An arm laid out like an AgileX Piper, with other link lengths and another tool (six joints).
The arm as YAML. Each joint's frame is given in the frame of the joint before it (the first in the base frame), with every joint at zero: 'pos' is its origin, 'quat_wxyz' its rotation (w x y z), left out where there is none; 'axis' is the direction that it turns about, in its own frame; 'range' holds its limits. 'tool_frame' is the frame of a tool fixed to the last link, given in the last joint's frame.
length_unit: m
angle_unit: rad
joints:
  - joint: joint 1
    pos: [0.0, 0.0, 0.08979]
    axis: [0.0, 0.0, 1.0]
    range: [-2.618, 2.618]
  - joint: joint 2
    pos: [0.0, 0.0, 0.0]
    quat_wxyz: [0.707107, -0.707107, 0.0, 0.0]
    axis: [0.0, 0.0, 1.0]
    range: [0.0, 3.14]
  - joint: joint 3
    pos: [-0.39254, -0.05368, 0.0]
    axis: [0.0, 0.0, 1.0]
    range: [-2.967, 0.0]
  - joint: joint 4
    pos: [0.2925, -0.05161, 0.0]
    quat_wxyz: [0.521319, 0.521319, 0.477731, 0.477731]
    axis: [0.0, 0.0, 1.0]
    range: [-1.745, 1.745]
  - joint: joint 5
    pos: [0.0, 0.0, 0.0]
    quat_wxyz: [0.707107, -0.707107, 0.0, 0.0]
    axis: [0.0, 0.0, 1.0]
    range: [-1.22, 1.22]
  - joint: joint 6
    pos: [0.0, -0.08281, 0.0]
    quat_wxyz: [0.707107, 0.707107, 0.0, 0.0]
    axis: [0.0, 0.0, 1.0]
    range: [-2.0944, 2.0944]
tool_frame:
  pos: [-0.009, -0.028, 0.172]
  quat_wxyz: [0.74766, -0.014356, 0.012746, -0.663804]
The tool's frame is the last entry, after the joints.
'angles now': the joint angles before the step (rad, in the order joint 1, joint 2, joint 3, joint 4, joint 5, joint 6). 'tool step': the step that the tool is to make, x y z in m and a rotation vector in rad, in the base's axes. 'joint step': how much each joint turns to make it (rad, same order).
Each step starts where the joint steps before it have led.
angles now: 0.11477, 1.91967, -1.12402, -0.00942, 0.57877, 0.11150
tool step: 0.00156, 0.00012, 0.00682, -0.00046, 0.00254, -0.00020
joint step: -0.00001, -0.00562, -0.01892, 0.00000, 0.02712, 0.00000
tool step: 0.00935, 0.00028, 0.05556, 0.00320, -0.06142, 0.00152
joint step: 0.00002, -0.07573, -0.07012, -0.00404, 0.08447, 0.00002
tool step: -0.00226, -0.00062, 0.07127, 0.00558, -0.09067, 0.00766
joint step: -0.00002, -0.11186, -0.05703, -0.00114, 0.07810, -0.00882
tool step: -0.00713, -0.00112, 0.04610, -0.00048, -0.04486, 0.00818
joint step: 0.00002, -0.06587, -0.05160, -0.00096, 0.07286, -0.00993
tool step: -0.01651, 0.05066, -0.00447, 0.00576, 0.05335, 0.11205
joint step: 0.09507, 0.00000, -0.00686, 0.02665, 0.05851, -0.02632
